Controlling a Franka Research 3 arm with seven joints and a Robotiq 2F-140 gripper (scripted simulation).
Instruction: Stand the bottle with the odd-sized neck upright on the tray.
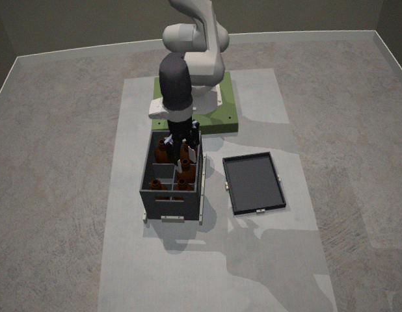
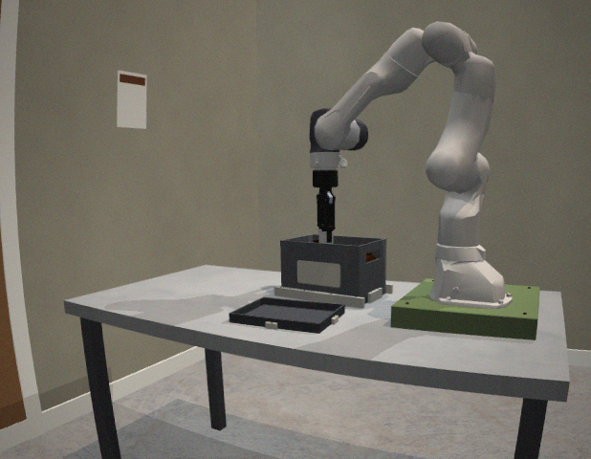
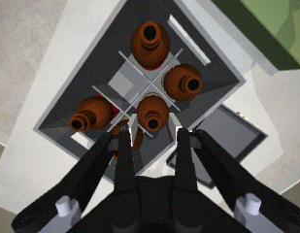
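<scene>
Now: hand 9 cm above the dark grey crate and 5 cm to the left of it. Also, from my hand: black tray 24 cm to the left, 16 cm below, 5 cm behind; glass bottle 10 cm ahead, 9 cm to the right, 9 cm below; brown bottle 10 cm to the right, 9 cm below, 8 cm behind.
</scene>
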